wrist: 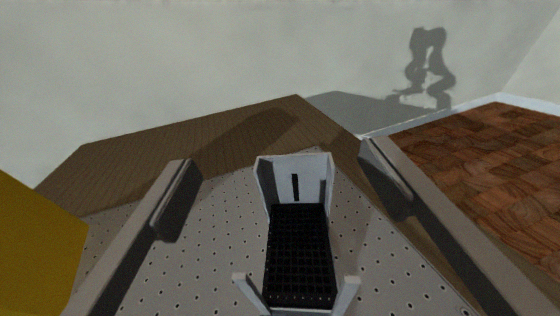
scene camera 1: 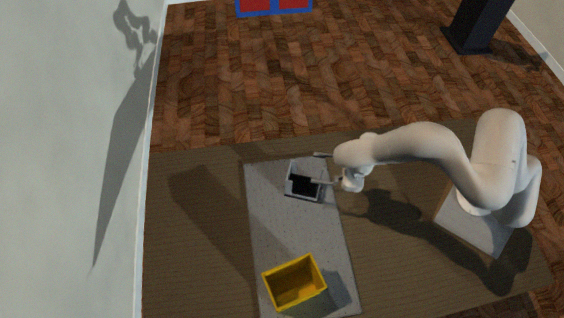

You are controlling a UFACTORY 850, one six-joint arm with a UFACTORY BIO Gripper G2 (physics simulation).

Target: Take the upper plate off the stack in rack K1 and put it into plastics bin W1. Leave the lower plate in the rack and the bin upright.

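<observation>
Rack K1 [scene camera 1: 288, 187] [wrist: 313, 186] is a pale holder with a tall slotted back wall and two front posts. A black gridded plate [scene camera 1: 304, 185] [wrist: 300, 255] lies level inside it. Whether a second plate lies underneath cannot be seen. My gripper [scene camera 1: 314, 167] [wrist: 280, 187] is open and empty. In the wrist view its fingers are spread wide, one on each side of the rack and apart from it. In scene camera 1 the near finger overlaps the rack's right part. Yellow bin W1 [scene camera 1: 295, 285] [wrist: 37, 245] stands upright; its inside, as far as it shows, holds no plate.
The rack and the bin stand on a grey perforated board [scene camera 1: 300, 230] [wrist: 220, 235] on a brown table [scene camera 1: 195, 270] [wrist: 175, 140]. The bin is toward the bottom of scene camera 1 and left in the wrist view. A wall stands beyond the table.
</observation>
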